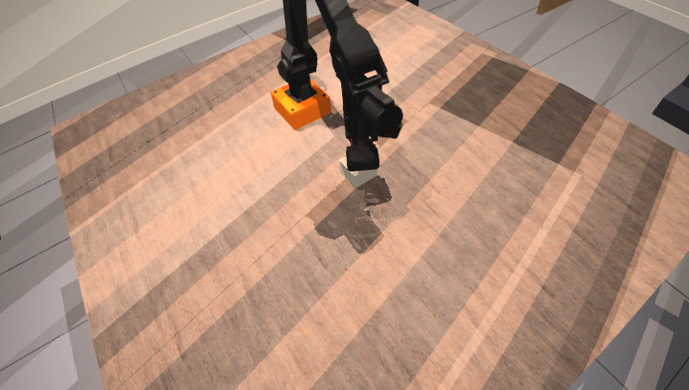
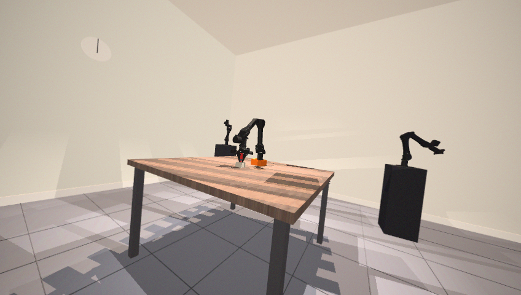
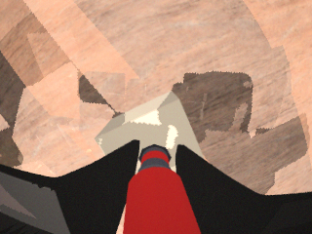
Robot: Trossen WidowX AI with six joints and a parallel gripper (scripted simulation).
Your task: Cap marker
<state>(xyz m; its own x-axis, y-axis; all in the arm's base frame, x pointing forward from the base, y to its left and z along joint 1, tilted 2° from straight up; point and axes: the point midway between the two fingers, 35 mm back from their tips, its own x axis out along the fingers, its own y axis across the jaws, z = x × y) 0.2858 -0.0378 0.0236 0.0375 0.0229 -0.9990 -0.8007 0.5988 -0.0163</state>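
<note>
The red cap is 50 mm above my gripper tip and 10 mm to the right of it. The rest, counted from my gripper tip: holder block 20 mm below, 10 mm to the right, 10 mm behind.
</note>
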